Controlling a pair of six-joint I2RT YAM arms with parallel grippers.
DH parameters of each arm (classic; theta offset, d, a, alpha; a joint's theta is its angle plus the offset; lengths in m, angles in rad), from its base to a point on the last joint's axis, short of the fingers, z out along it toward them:
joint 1: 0 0.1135 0.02 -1.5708
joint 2: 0 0 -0.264 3.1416
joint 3: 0.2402 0 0.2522 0
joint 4: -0.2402 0 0.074 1.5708
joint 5: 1.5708 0 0 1.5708
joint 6: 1.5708 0.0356 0 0
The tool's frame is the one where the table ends.
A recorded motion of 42 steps. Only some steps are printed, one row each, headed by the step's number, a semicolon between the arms.
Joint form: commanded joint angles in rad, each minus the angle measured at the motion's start. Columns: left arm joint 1, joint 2, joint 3, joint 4, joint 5, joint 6; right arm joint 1, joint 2, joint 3, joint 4, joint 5, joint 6.
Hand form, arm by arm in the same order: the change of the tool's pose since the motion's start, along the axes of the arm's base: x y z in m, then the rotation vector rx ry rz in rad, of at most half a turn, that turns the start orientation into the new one. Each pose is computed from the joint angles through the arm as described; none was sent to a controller.
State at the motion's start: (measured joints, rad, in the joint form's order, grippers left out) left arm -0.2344 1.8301 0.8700 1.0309 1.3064 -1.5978; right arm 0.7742 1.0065 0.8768 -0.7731 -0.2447 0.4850
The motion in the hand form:
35: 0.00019 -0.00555 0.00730 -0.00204 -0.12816 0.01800; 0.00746 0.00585 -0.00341 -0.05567 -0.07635 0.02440
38: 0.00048 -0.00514 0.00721 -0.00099 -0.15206 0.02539; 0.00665 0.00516 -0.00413 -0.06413 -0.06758 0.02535
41: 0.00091 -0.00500 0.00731 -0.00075 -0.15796 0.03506; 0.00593 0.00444 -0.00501 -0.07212 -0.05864 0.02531
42: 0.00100 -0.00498 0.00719 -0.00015 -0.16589 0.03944; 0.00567 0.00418 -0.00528 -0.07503 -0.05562 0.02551
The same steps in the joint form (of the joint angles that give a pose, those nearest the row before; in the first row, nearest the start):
35: -0.0156 -0.0126 0.0137 -0.0103 -0.0313 0.1133; 0.0054 0.0374 0.0050 0.0320 0.0614 -0.0744
38: -0.0145 -0.0126 0.0134 -0.0103 -0.0370 0.1377; 0.0057 0.0374 0.0053 0.0194 0.0614 -0.0744
41: -0.0141 -0.0126 0.0137 -0.0107 -0.0461 0.1438; 0.0057 0.0374 0.0049 0.0080 0.0614 -0.0736
42: -0.0141 -0.0126 0.0133 -0.0111 -0.0504 0.1526; 0.0057 0.0374 0.0050 0.0038 0.0614 -0.0736

